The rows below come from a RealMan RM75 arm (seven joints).
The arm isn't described. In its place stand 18 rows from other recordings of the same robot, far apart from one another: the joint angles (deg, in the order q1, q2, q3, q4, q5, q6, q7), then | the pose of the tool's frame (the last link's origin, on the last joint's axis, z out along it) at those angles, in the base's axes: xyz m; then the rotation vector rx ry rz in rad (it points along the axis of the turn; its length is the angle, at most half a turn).
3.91, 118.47, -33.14, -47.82, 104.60, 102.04, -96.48 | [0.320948 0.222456 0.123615 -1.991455 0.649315 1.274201]
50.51, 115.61, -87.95, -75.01, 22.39, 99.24, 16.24 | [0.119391 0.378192 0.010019 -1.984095 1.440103 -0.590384]
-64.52, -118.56, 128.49, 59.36, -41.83, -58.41, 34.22 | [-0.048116 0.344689 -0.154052 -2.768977 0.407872 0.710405]
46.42, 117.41, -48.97, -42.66, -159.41, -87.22, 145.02 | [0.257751 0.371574 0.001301 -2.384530 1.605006 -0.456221]
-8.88, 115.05, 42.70, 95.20, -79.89, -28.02, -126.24 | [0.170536 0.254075 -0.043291 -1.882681 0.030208 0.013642]
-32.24, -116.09, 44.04, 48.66, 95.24, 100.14, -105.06 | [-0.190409 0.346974 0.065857 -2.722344 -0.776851 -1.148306]
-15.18, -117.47, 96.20, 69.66, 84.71, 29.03, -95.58 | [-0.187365 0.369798 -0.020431 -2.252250 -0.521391 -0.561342]
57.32, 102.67, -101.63, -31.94, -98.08, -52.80, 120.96 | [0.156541 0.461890 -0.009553 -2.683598 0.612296 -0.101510]
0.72, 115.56, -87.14, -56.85, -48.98, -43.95, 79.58 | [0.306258 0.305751 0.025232 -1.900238 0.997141 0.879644]
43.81, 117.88, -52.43, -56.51, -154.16, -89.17, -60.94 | [0.227473 0.386973 0.028348 0.842307 2.696566 0.393713]
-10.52, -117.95, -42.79, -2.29, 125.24, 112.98, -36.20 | [-0.334357 0.199963 0.061369 -1.323646 -0.385194 -1.348136]
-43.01, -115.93, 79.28, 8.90, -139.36, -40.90, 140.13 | [-0.267846 0.426734 -0.038530 -2.140094 -0.555484 -0.450559]
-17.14, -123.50, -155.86, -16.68, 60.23, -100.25, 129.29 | [-0.312437 0.265311 0.062478 -1.454991 -0.470767 -1.417364]
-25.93, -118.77, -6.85, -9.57, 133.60, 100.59, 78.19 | [-0.231384 0.242482 -0.061617 -1.362218 1.369467 -0.338622]
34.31, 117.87, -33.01, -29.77, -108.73, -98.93, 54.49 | [0.231301 0.329913 0.008877 -2.665751 0.042685 0.979527]
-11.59, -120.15, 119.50, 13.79, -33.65, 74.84, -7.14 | [-0.351096 0.263001 -0.010052 -1.516046 -0.521697 -0.712198]
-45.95, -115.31, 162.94, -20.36, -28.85, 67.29, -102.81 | [-0.296153 0.401306 0.009886 -2.002314 -1.517179 -0.826818]
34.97, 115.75, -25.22, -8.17, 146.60, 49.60, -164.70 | [0.370908 0.395603 0.090291 -1.208498 0.720537 0.585244]
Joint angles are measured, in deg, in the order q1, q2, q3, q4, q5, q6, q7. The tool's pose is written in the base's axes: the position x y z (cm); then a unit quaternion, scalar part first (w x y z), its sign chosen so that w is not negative. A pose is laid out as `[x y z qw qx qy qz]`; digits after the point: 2 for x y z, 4 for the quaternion.
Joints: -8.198 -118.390 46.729 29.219 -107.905 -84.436 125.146
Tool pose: [-34.66 25.31 3.78 0.4049 -0.7961 -0.2436 -0.3781]
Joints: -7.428 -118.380 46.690 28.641 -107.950 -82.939 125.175
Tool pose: [-35.45 24.87 3.60 0.4133 -0.7914 -0.2605 -0.3674]
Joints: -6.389 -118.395 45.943 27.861 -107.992 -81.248 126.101
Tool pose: [-36.52 24.21 3.55 0.4303 -0.7840 -0.2762 -0.3521]
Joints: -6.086 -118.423 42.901 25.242 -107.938 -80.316 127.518
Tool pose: [-37.71 23.51 3.57 0.4537 -0.7657 -0.2970 -0.3458]
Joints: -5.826 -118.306 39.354 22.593 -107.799 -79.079 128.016
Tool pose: [-39.01 22.80 3.72 0.4772 -0.7419 -0.3250 -0.3409]
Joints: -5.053 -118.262 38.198 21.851 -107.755 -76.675 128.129
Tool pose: [-40.17 22.16 3.74 0.4931 -0.7288 -0.3475 -0.3240]
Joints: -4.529 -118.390 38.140 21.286 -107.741 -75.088 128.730
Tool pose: [-40.77 21.69 3.40 0.4992 -0.7245 -0.3598 -0.3106]
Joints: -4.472 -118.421 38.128 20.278 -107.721 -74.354 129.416
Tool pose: [-41.04 21.42 2.99 0.4999 -0.7230 -0.3672 -0.3040]
